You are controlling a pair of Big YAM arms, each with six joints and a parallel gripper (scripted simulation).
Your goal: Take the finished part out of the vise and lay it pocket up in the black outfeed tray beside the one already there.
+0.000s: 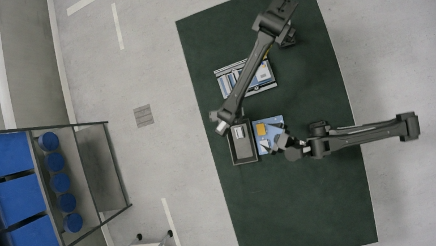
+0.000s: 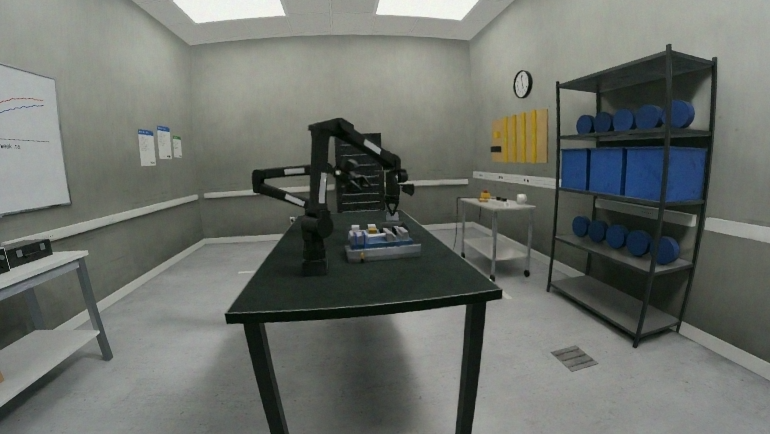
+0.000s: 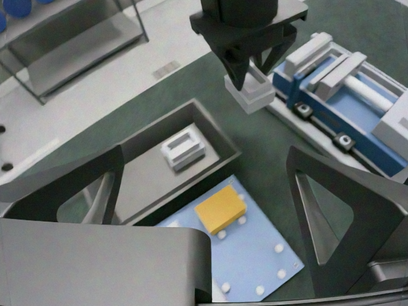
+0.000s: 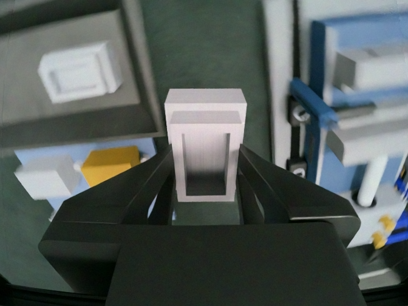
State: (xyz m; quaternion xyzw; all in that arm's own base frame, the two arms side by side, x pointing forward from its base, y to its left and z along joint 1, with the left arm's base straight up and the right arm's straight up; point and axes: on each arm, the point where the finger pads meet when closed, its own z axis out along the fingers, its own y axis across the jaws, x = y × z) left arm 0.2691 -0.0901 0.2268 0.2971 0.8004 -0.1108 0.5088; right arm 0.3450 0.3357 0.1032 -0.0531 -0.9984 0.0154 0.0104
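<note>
Right now the plain white block is 7 cm behind my right hand, 21 cm to the left of it and 11 cm below it. From my right hand the other things lie so: blue stop bracket 2 cm behind, 9 cm to the right, 8 cm below; blue plate 12 cm behind, 17 cm to the left, 14 cm below; yellow block 8 cm behind, 12 cm to the left, 11 cm below.
</note>
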